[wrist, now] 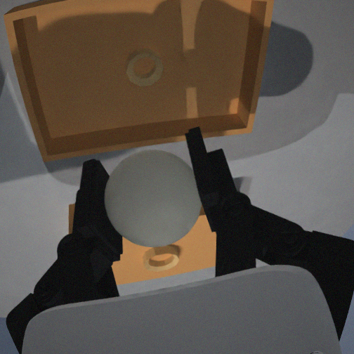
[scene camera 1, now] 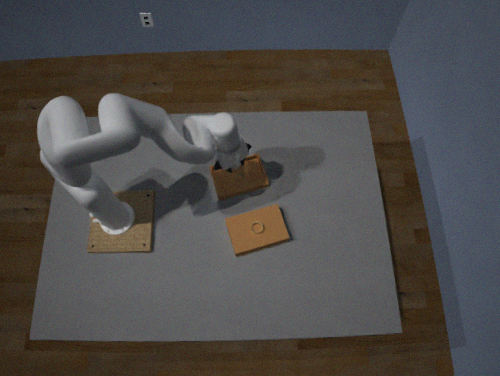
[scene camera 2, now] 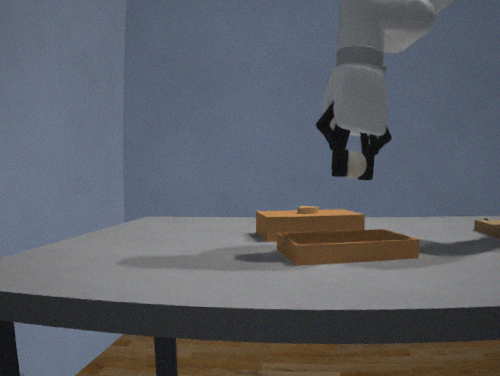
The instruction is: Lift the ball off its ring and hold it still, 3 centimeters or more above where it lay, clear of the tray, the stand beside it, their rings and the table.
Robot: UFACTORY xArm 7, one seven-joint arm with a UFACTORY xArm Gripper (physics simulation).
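Where they show: gripper, between the fingertips: (scene camera 1: 235, 165) (scene camera 2: 352, 178); arm's base, origin of its link: (scene camera 1: 117, 218).
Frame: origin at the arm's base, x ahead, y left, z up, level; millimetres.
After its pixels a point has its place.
Note:
A pale grey-white ball (scene camera 2: 356, 164) @[x 427, y 145, z 120 mm] (wrist: 152, 198) is between the two black fingers of my gripper (scene camera 2: 353, 164) @[x 432, y 125, z 99 mm] (wrist: 149, 163), which is shut on it. The ball hangs well above the orange tray (scene camera 2: 355, 251) @[x 436, y 198, z -3 mm] (wrist: 150, 143), with a wide gap under it in scene camera 2. The tray's ring (wrist: 130, 75) lies bare on its floor in the wrist view. The orange stand (scene camera 1: 245, 239) @[x 448, y -118, z 27 mm] (scene camera 2: 280, 226) @[x 545, y -3, z 10 mm] (wrist: 135, 272) is beside the tray, with its own ring (scene camera 1: 252, 231) @[x 473, y -94, z 34 mm] (scene camera 2: 308, 210) @[x 491, y -60, z 34 mm] (wrist: 161, 267) empty on top. The ball is hidden in scene camera 1.
The grey table (scene camera 1: 320, 280) @[x 690, y -269, z -18 mm] (scene camera 2: 175, 285) @[x 661, y 337, z -18 mm] carries the tray, the stand and the arm's wooden base board (scene camera 1: 142, 220) @[x 91, y -15, z 4 mm] (scene camera 2: 487, 226) @[x 124, y -48, z -2 mm]. The arm reaches over the table from its base. Walls stand beyond the table.

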